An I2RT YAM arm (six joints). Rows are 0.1 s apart.
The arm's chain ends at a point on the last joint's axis. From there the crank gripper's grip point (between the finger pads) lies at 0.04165 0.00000 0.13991 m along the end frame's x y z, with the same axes.
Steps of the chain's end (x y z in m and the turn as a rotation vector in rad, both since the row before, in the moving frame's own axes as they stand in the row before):
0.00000, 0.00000, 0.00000, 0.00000, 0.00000, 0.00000
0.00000, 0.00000, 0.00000, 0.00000, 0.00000, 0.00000
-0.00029, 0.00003, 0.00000, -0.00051, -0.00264, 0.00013
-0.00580, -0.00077, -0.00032, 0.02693, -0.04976, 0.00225
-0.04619, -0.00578, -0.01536, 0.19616, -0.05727, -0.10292
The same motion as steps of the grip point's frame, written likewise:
0.00000, 0.00000, 0.00000, 0.00000, 0.00000, 0.00000
0.00000, 0.00000, 0.00000, 0.00000, 0.00000, 0.00000
-0.00066, 0.00011, 0.00011, -0.00051, -0.00264, 0.00013
-0.01281, -0.00448, 0.00153, 0.02693, -0.04976, 0.00225
-0.05583, -0.03706, -0.01632, 0.19616, -0.05727, -0.10292

